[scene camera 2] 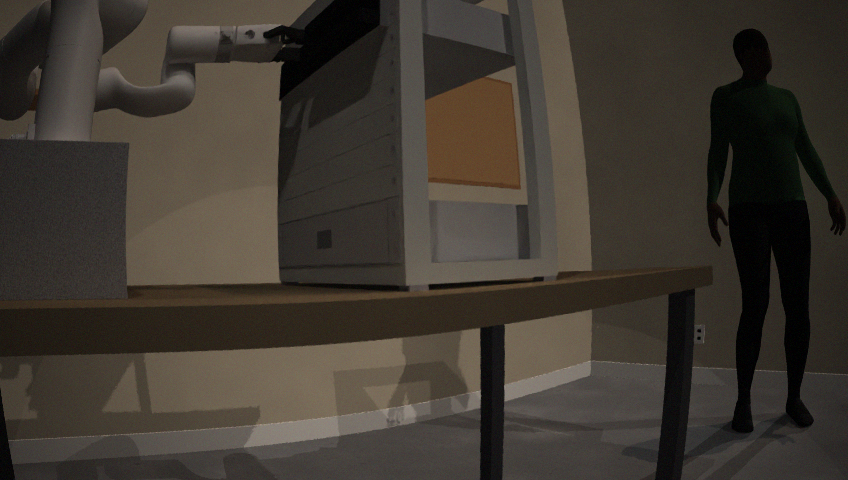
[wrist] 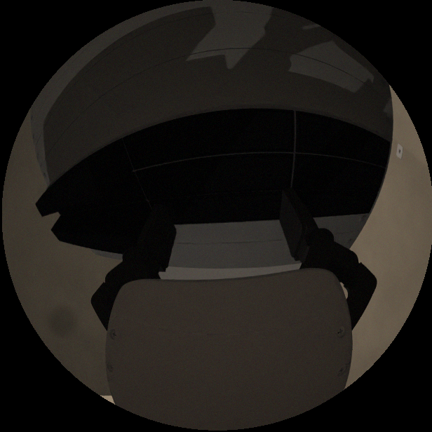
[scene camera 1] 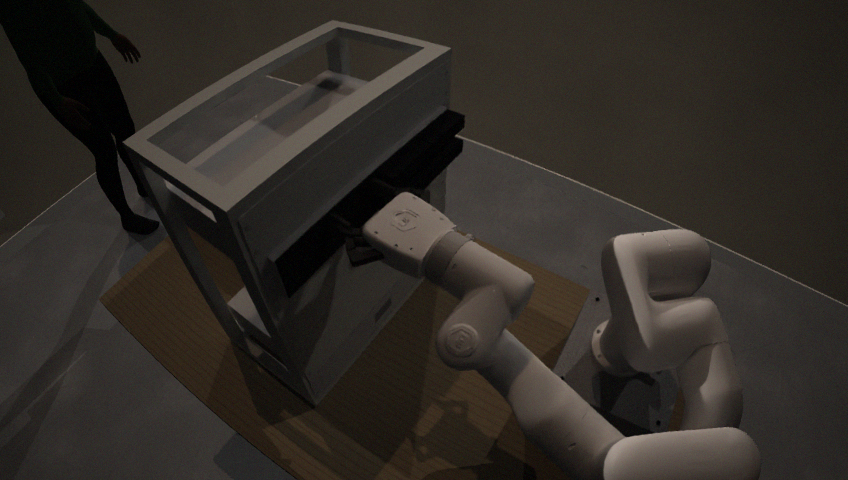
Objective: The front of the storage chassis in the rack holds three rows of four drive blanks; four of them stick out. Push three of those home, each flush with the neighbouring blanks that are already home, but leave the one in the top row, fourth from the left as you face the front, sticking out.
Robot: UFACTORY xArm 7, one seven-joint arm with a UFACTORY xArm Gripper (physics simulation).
Labels:
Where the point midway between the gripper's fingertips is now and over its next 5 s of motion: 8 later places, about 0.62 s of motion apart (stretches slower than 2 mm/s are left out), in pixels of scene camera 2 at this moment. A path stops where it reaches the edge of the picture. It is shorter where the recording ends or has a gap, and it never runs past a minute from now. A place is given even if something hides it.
My gripper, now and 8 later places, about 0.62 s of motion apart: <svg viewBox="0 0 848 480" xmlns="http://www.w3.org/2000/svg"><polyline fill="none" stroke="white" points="307,46 300,49 301,58 305,58 298,58 299,70 302,70 304,70 295,70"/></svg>

